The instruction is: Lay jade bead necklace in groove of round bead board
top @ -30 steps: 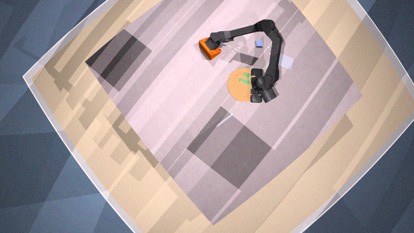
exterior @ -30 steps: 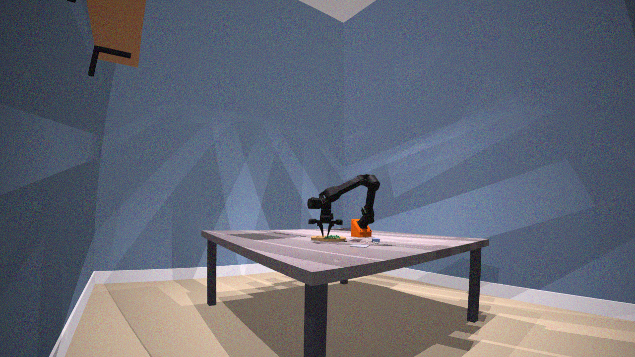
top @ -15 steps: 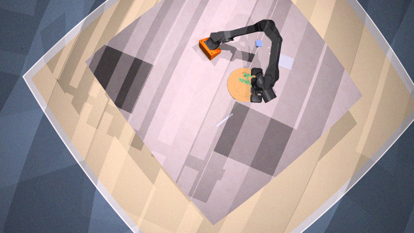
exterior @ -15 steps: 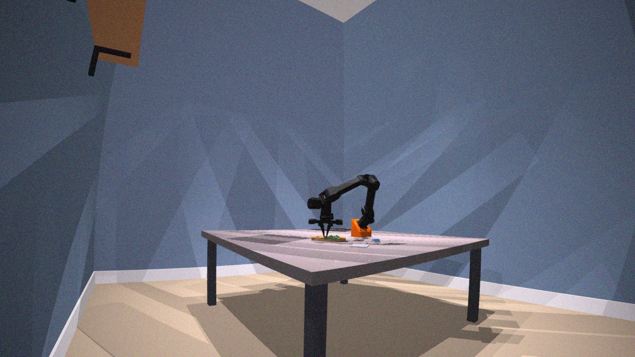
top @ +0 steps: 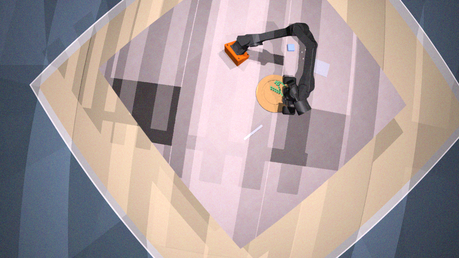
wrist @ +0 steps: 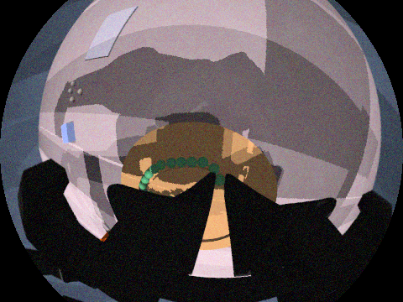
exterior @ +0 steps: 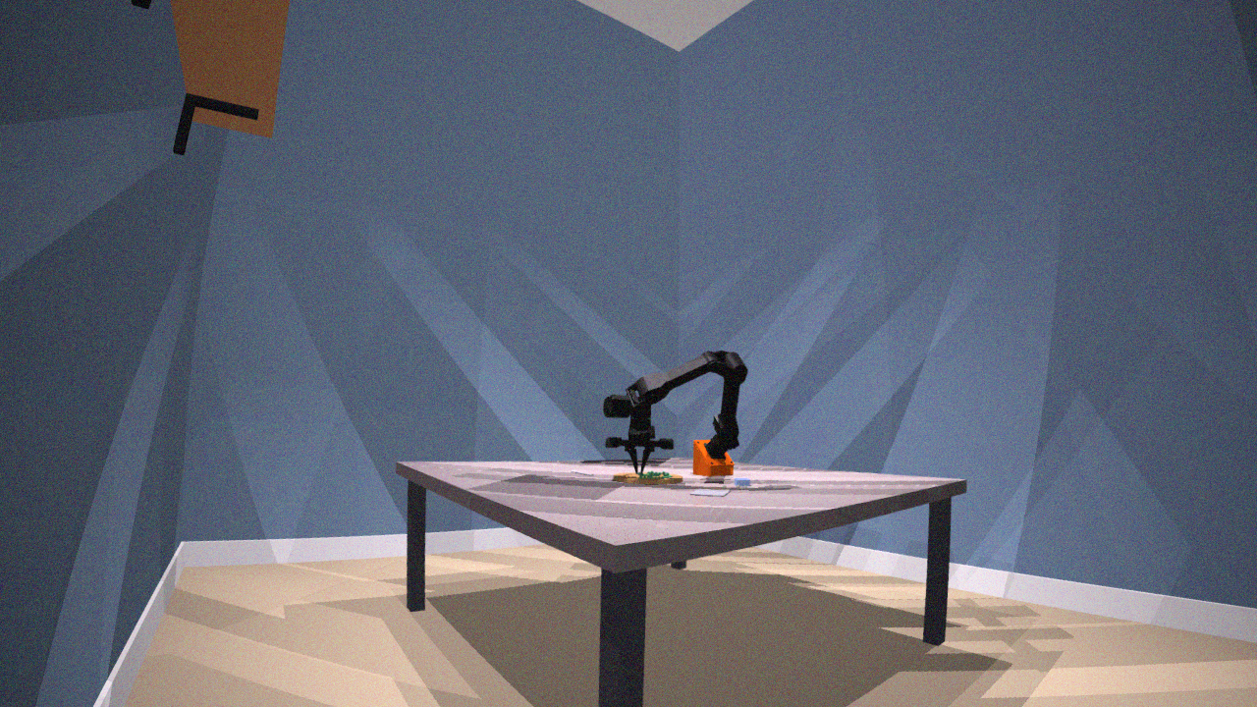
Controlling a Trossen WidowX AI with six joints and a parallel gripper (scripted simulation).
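Right now the round tan bead board is 50 mm behind my gripper tip, 30 mm to the right of it and 10 mm below it. Round my gripper tip: white strip (240 mm to the right, 50 mm ahead, 20 mm below); pale square sheet (270 mm to the left, 30 mm behind, 20 mm below); blue cube (210 mm behind, 190 mm to the left, 10 mm below).
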